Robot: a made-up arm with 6 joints. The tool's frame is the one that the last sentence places.
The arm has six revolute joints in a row. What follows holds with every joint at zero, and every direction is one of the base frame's. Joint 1 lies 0.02 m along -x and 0.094 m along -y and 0.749 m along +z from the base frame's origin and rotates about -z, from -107.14 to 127.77 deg. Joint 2 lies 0.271 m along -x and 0.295 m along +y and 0.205 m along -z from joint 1 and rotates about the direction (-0.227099, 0.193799, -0.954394), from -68.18 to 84.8 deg. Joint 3 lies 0.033 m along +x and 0.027 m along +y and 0.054 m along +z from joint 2 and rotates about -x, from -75.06 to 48.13 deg. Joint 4 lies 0.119 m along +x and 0.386 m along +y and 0.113 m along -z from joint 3 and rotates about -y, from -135.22 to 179.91 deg. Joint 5 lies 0.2 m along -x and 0.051 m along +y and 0.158 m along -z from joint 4 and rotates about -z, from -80.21 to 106.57 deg. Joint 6 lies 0.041 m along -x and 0.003 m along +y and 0.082 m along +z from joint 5 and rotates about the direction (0.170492, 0.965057, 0.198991), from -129.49 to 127.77 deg. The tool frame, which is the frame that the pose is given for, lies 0.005 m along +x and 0.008 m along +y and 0.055 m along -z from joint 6; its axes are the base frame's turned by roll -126.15, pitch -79.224 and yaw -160.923 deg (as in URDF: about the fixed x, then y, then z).
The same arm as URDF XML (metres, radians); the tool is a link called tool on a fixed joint. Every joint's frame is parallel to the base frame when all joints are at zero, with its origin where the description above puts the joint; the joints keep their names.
<robot name="arm">
<link name="base"/>
<link name="link1"/>
<link name="link2"/>
<link name="link3"/>
<link name="link4"/>
<link name="link5"/>
<link name="link6"/>
<link name="tool"/>
<joint name="joint 1" type="revolute"><parent link="base"/><child link="link1"/><origin xyz="-0.02 -0.094 0.749" rpy="0 0 0"/><axis xyz="0 0 -1"/><limit lower="-1.8699" upper="2.23"/></joint>
<joint name="joint 2" type="revolute"><parent link="link1"/><child link="link2"/><origin xyz="-0.271 0.295 -0.205" rpy="0 0 0"/><axis xyz="-0.227099 0.193799 -0.954394"/><limit lower="-1.19" upper="1.48"/></joint>
<joint name="joint 3" type="revolute"><parent link="link2"/><child link="link3"/><origin xyz="0.033 0.027 0.054" rpy="0 0 0"/><axis xyz="-1 0 0"/><limit lower="-1.31" upper="0.84"/></joint>
<joint name="joint 4" type="revolute"><parent link="link3"/><child link="link4"/><origin xyz="0.119 0.386 -0.113" rpy="0 0 0"/><axis xyz="0 -1 0"/><limit lower="-2.36" upper="3.14"/></joint>
<joint name="joint 5" type="revolute"><parent link="link4"/><child link="link5"/><origin xyz="-0.2 0.051 -0.158" rpy="0 0 0"/><axis xyz="0 0 -1"/><limit lower="-1.3999" upper="1.86"/></joint>
<joint name="joint 6" type="revolute"><parent link="link5"/><child link="link6"/><origin xyz="-0.041 0.003 0.082" rpy="0 0 0"/><axis xyz="0.170492 0.965057 0.198991"/><limit lower="-2.26" upper="2.23"/></joint>
<joint name="tool_fixed" type="fixed"><parent link="link6"/><child link="tool"/><origin xyz="0.005 0.008 -0.055" rpy="-2.2017 -1.3827 -2.8086"/></joint>
</robot>

